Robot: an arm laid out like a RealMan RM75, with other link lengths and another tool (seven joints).
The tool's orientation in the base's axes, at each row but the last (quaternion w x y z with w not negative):
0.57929, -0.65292, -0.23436, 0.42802
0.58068, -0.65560, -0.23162, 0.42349
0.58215, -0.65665, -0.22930, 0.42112
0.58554, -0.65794, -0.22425, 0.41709
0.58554, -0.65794, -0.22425, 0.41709
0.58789, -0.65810, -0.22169, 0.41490
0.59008, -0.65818, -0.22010, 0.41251
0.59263, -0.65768, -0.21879, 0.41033
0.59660, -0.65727, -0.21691, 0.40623
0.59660, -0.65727, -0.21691, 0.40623
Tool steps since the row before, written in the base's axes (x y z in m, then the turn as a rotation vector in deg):
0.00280, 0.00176, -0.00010, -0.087, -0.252, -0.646
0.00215, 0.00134, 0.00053, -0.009, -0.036, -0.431
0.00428, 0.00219, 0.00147, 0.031, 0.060, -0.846
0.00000, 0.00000, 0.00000, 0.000, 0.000, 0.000
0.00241, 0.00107, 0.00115, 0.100, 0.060, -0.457
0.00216, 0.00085, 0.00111, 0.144, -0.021, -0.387
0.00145, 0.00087, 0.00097, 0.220, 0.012, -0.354
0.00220, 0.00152, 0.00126, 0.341, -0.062, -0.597
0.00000, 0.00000, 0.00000, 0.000, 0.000, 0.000
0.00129, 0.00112, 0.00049, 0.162, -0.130, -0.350
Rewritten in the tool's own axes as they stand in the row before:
0.00291, -0.00082, -0.00135, -0.062, 0.690, -0.092
0.00206, -0.00120, -0.00100, 0.090, 0.422, -0.027
0.00362, -0.00269, -0.00221, 0.306, 0.791, -0.019
0.00000, 0.00000, 0.00000, 0.000, 0.000, 0.000
0.00184, -0.00180, -0.00129, 0.233, 0.405, -0.062
0.00155, -0.00167, -0.00120, 0.174, 0.347, -0.142
0.00122, -0.00140, -0.00061, 0.233, 0.293, -0.182
0.00207, -0.00195, -0.00080, 0.313, 0.517, -0.333
0.00000, 0.00000, 0.00000, 0.000, 0.000, 0.000
0.00147, -0.00095, -0.00032, 0.090, 0.329, -0.222

